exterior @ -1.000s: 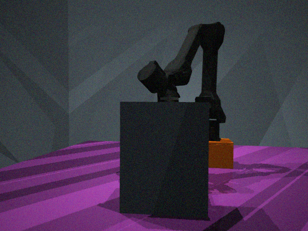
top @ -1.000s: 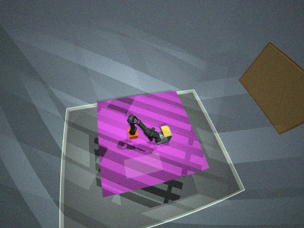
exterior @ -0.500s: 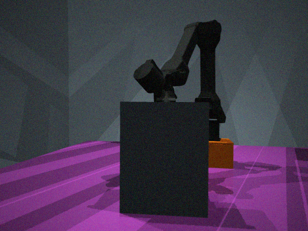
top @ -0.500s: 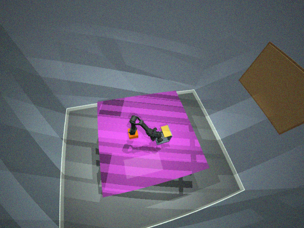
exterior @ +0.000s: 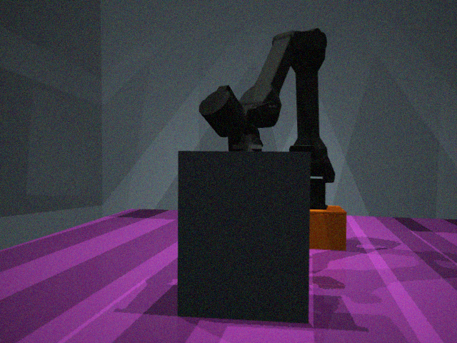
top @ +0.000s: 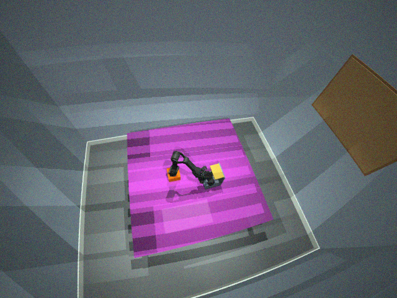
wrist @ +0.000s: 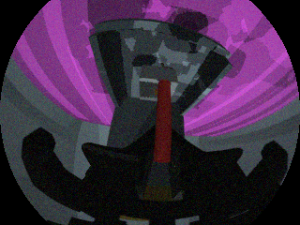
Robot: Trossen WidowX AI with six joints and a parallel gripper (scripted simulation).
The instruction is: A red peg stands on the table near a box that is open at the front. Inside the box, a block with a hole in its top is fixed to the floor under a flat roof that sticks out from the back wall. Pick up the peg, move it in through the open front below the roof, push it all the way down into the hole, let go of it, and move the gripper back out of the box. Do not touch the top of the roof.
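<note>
Right now my gripper tip is 80 mm short of the dark back wall, 10 mm to the right of it and 10 mm below it. The rest, counted from my gripper tip: yellow roof (100 mm above, 30 mm ahead); red peg (30 mm behind, 10 mm to the right, 10 mm below).
</note>
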